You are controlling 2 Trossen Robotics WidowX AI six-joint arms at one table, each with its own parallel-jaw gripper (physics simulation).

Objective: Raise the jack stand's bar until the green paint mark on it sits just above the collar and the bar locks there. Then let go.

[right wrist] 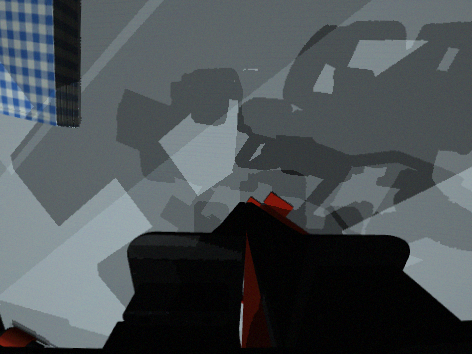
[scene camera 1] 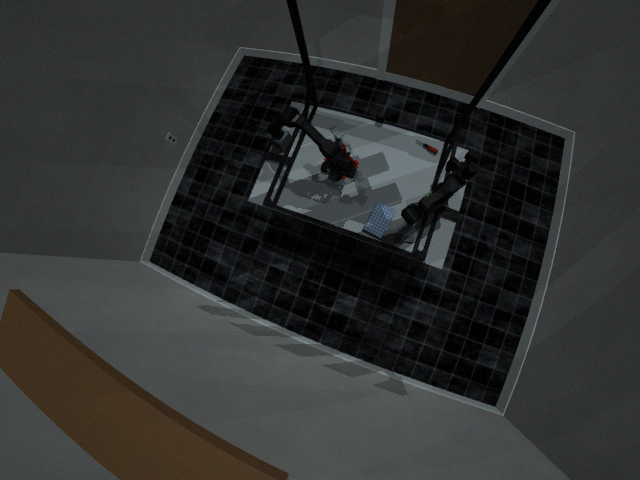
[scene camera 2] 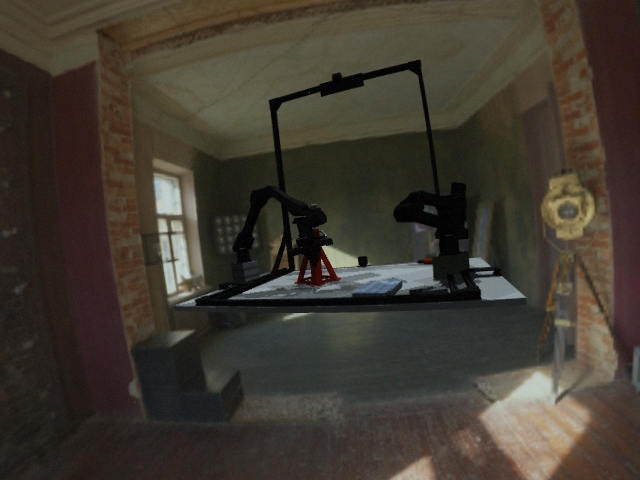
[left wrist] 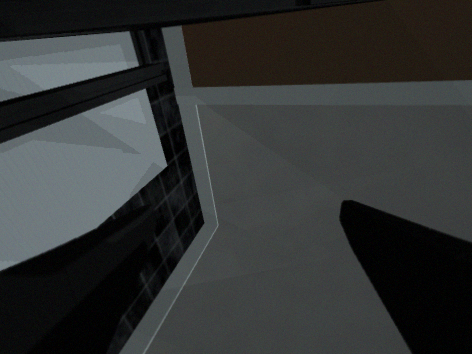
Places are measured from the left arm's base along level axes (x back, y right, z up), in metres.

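Pixels of known places: left gripper, fingertip midpoint: (scene camera 2: pixel 462 223) (left wrist: pixel 247 212); right gripper, fingertip midpoint: (right wrist: pixel 245 208) (scene camera 2: pixel 315 267); left arm's base, origin of the base link: (scene camera 2: pixel 450 253); right arm's base, origin of the base link: (scene camera 1: pixel 278 134) (scene camera 2: pixel 244 262).
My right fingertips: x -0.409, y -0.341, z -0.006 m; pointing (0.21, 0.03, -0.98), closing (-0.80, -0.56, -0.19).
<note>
For each thing: its top centre in the pictures, then the offset to it from my right fingertips. Level surfaces: height alone.
- table, its level: dz -0.081 m
- blue checked cloth, middle of its top: (right wrist: pixel 9 34) (scene camera 2: pixel 378 286) (scene camera 1: pixel 379 219) dz -0.056, dx +0.314, dy +0.034 m
- red-handled screwdriver, middle of its top: (scene camera 1: pixel 427 144) dz -0.054, dx +0.120, dy +0.548 m
The red jack stand (scene camera 2: pixel 316 270) (scene camera 1: pixel 354 164) stands on the left half of the table (scene camera 2: pixel 496 291) (scene camera 1: pixel 413 160). My right gripper (scene camera 2: pixel 310 238) (scene camera 1: pixel 338 166) (right wrist: pixel 245 208) sits right on top of the stand with its fingers shut together. In the right wrist view only red slivers of the stand (right wrist: pixel 279 201) show past and below the black fingers. The bar, the collar and the green mark are hidden. My left gripper (scene camera 2: pixel 406 211) (scene camera 1: pixel 411 212) (left wrist: pixel 247 212) is open and empty. It hangs in the air above the right side of the table, far from the stand.
A blue checked cloth (scene camera 1: pixel 379 219) (scene camera 2: pixel 377 287) (right wrist: pixel 26 57) lies near the table's front edge. A red-handled screwdriver (scene camera 1: pixel 428 147) lies at the back right. A small dark object (scene camera 2: pixel 363 259) stands at the back. A black gantry frame (scene camera 2: pixel 276 154) spans the table.
</note>
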